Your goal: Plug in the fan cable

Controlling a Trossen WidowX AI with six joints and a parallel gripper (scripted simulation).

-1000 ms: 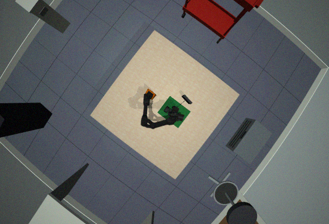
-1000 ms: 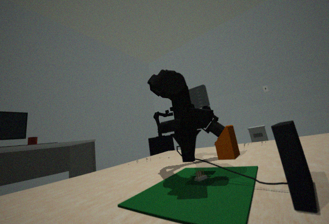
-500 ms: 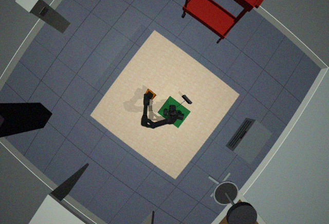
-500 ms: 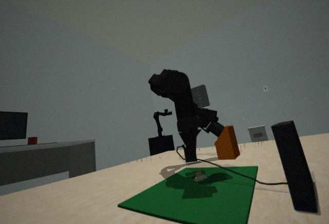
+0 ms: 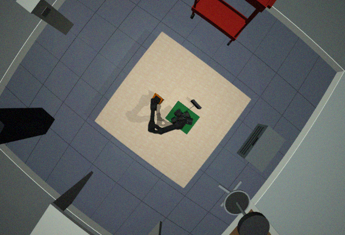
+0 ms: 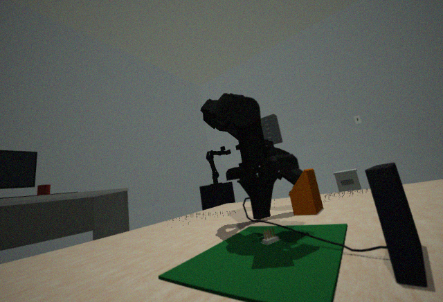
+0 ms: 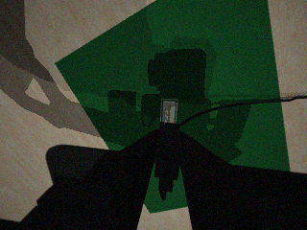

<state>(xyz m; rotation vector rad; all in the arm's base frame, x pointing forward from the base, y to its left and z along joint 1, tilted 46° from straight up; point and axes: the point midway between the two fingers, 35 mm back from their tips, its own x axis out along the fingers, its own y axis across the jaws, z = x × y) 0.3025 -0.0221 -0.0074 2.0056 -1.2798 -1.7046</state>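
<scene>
The four-pin fan header lies 60 mm below my gripper tip. Round my gripper tip: black fan: 50 mm ahead, 200 mm to the left; then green board: 30 mm ahead, 10 mm to the left, 80 mm below; then black fan plug: 10 mm ahead, 10 mm above.
</scene>
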